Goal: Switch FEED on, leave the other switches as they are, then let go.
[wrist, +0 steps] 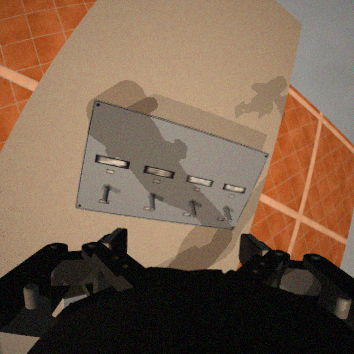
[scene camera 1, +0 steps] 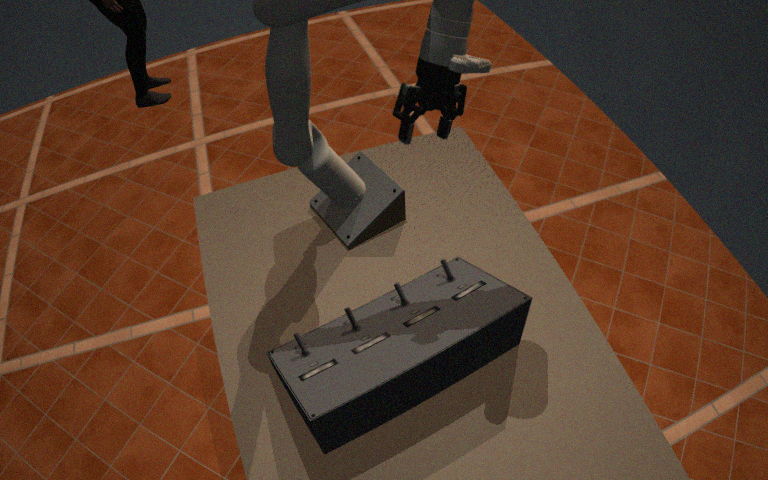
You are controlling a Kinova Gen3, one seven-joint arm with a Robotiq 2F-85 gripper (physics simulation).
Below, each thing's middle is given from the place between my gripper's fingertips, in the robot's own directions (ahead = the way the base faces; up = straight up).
Scene:
Right now my hand is 100 mm short of the grey switch box [scene camera 1: 351, 380], 120 mm to the left of it and 400 mm above it.

